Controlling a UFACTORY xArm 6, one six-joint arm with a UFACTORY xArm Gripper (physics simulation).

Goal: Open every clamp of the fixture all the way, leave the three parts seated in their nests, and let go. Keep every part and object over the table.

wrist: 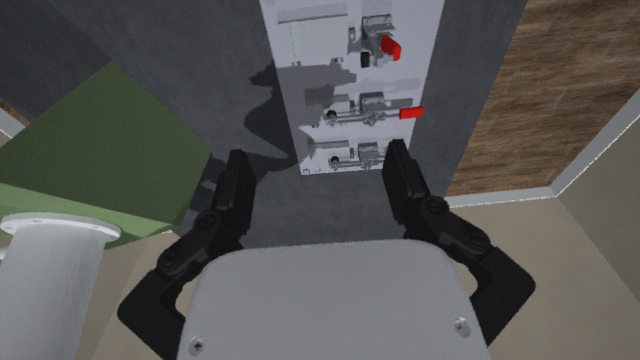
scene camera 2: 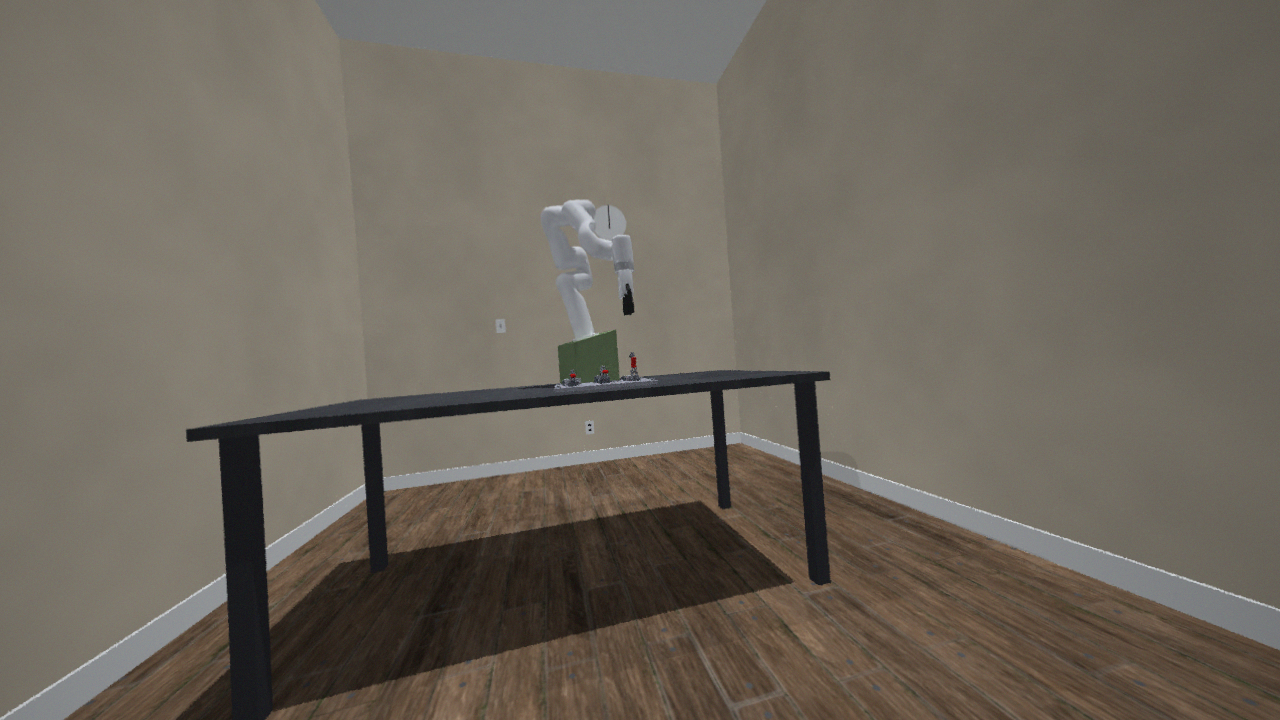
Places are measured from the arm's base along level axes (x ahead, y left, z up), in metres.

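Pixels of known places: gripper, fingertip midpoint: (wrist: 317, 160) (scene camera 2: 629, 314); arm's base, origin of the base link: (wrist: 68, 226) (scene camera 2: 585, 338).
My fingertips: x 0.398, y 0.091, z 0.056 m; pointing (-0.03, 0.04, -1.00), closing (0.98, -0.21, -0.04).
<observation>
For each thing: its top centre in the pictures, then the offset to it from my fingertips. "*": a spot on its surface instead. Level surfaces: height alone.
- light fixture plate, surface spot: (wrist: 420, 25) * 0.138 m ahead, 0.031 m right, 0.253 m down
- large pale part, middle of its top: (wrist: 314, 41) 0.005 m back, 0.010 m right, 0.237 m down
- middle clamp, surface spot: (wrist: 372, 102) * 0.062 m ahead, 0.120 m right, 0.233 m down
- smaller part, middle of its top: (wrist: 328, 114) 0.011 m back, 0.120 m right, 0.227 m down
- lowest clamp, middle of its top: (wrist: 370, 169) (scene camera 2: 572, 369) 0.043 m ahead, 0.240 m right, 0.196 m down
- dark table, its level: 0.268 m down
The light fixture plate (scene camera 2: 617, 384) (wrist: 420, 25) lies on the dark table and bears three clamps. The clamp (wrist: 377, 31) at the top of the wrist view has its red handle (scene camera 2: 633, 363) (wrist: 391, 48) upright, its black tip beside the large pale part (wrist: 317, 42). The middle clamp (wrist: 372, 102) has its red handle (wrist: 411, 112) pointing outward and its arm reaching over a smaller part (wrist: 341, 102). The lowest clamp (wrist: 368, 151) also has its arm over a part (wrist: 332, 145); a finger hides its handle. My gripper (scene camera 2: 628, 313) (wrist: 317, 160) is open and empty, high above the fixture.
A green block (scene camera 2: 588, 358) (wrist: 110, 130) stands at the arm's base, beside the fixture in the wrist view. The dark table (scene camera 2: 429, 404) (wrist: 465, 75) has an edge beyond the handle side of the plate, with wooden floor (wrist: 530, 100) below. Arm shadows fall on the table and plate.
</observation>
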